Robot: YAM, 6 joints.
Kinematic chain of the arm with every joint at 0, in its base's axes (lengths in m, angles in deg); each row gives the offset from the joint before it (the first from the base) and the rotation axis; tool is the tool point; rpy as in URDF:
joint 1: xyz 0 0 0.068 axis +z
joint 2: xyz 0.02 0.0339 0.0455 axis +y
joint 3: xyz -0.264 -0.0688 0 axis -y
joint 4: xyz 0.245 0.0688 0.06 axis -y
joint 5: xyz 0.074 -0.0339 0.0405 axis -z
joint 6: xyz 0.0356 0 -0.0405 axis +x
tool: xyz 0 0 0 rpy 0 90 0
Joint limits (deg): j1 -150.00..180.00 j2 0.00..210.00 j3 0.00..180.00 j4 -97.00..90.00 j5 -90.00..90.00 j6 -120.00..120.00
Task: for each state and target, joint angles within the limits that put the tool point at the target. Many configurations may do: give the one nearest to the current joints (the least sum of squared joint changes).
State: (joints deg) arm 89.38 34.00 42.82 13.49 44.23 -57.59
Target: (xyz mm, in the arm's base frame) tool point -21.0 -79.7 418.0
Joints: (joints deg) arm 54.83 0.00 46.79 16.49 53.83 -57.59
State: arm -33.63 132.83 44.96 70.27 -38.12 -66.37
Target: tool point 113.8 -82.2 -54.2
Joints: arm -44.53 146.22 11.44 61.37 -36.57 -66.37
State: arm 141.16 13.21 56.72 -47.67 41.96 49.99
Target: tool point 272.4 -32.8 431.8
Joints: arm 167.66 0.00 95.90 -40.52 47.30 49.99
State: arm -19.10 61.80 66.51 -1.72 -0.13 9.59
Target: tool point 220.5 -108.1 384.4
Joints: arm -25.99 60.51 58.90 -4.67 0.88 9.59
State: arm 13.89 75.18 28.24 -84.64 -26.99 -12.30
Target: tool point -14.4 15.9 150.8
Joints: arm 9.82 100.85 1.46 -97.00 -30.60 -12.30
